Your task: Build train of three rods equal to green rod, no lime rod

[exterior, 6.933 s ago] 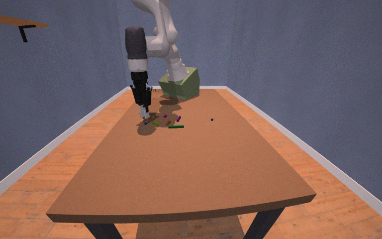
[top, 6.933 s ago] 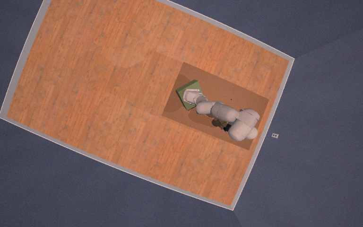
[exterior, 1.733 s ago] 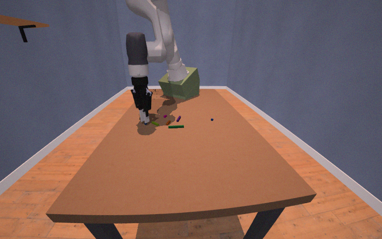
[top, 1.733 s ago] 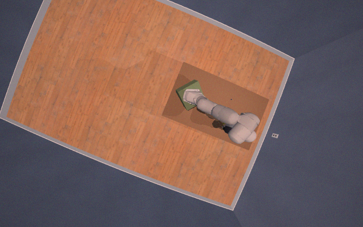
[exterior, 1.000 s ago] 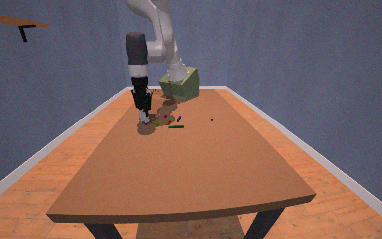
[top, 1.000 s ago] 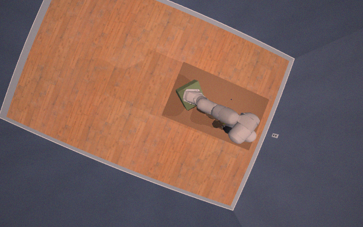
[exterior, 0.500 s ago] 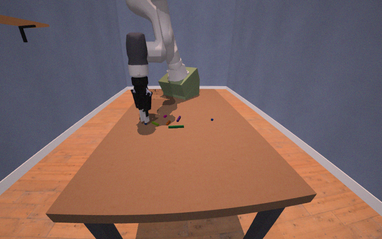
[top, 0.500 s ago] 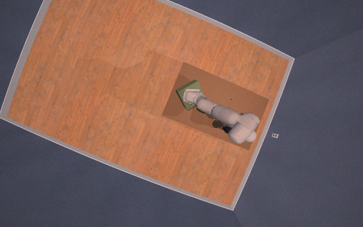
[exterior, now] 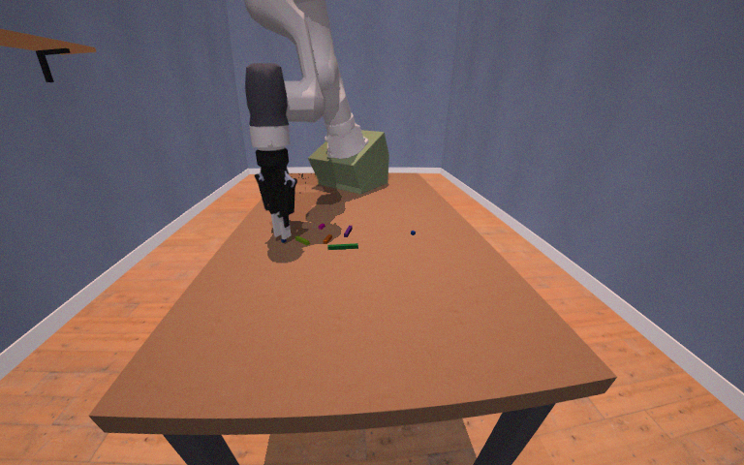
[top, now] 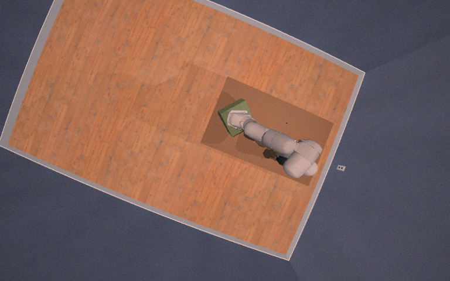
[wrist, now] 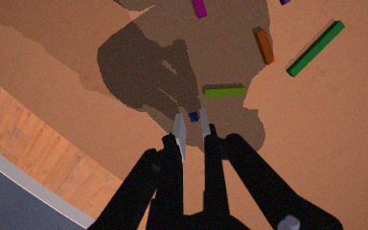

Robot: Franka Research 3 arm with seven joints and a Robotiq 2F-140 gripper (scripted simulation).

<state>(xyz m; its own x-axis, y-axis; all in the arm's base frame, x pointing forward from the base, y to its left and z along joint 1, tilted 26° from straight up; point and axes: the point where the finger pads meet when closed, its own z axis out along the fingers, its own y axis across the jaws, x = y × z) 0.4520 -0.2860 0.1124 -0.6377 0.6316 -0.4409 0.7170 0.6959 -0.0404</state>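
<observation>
My gripper is now 50 mm to the right of the lime rod, 50 mm above it and 20 mm short of it. The rest, counted from my hand: green rod 150 mm to the left, 80 mm ahead, 50 mm below; then orange rod 120 mm to the left, 50 mm below, 30 mm ahead; then magenta rod 120 mm to the left, 60 mm behind, 50 mm below.
</observation>
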